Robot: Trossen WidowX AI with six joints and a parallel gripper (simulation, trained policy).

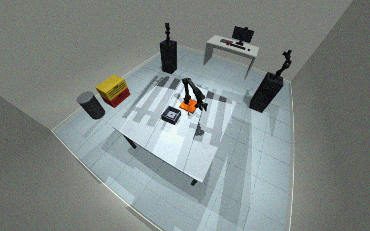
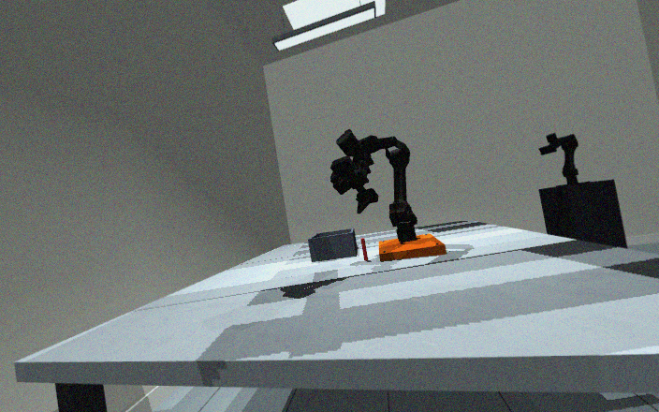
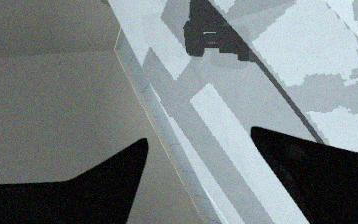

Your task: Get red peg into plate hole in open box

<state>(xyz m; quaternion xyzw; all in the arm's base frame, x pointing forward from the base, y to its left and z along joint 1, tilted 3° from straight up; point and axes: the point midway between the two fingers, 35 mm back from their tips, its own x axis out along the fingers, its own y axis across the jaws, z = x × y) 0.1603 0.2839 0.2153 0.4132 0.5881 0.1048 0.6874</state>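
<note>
Now: the thin red peg 200 mm to the right of my gripper tip and 170 mm below it. Round my gripper tip: pale plate 370 mm to the right, 160 mm below, 140 mm ahead; dark box 370 mm to the right, 180 mm below, 140 mm ahead.
</note>
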